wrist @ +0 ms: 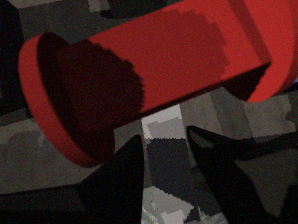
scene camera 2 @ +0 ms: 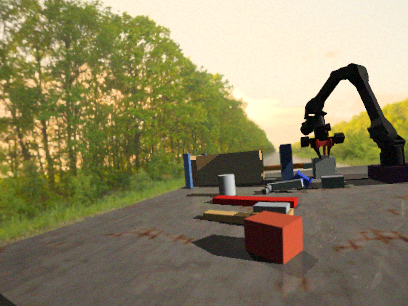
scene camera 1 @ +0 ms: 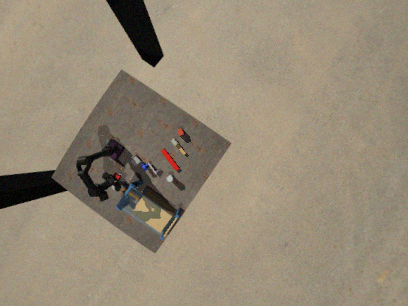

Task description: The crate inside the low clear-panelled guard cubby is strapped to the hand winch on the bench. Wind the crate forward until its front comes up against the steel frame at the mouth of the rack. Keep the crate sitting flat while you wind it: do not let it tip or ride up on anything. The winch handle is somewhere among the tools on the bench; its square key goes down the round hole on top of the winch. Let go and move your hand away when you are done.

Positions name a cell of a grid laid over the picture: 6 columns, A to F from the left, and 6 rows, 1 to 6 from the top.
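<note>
Here is my gripper (wrist: D4), which I can see in the wrist view. There is also a blue-framed guard cubby (scene camera 2: D4), and scene camera 2 is where I see it.
</note>
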